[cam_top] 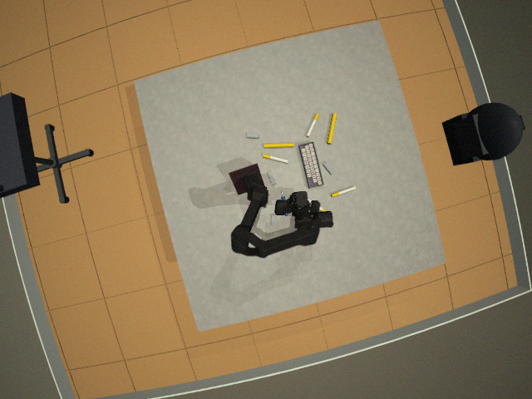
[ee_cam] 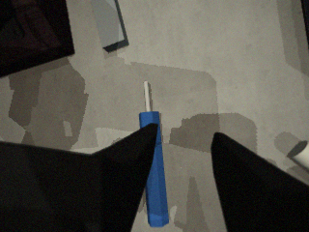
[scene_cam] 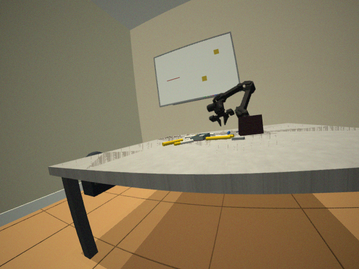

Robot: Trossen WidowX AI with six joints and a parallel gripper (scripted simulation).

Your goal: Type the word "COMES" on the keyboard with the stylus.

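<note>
My gripper tip is now 30 mm past the stylus, 10 mm to the right of it and 60 mm above it. Round my gripper tip: stylus tip: 40 mm behind, 40 mm to the left, 60 mm below.
</note>
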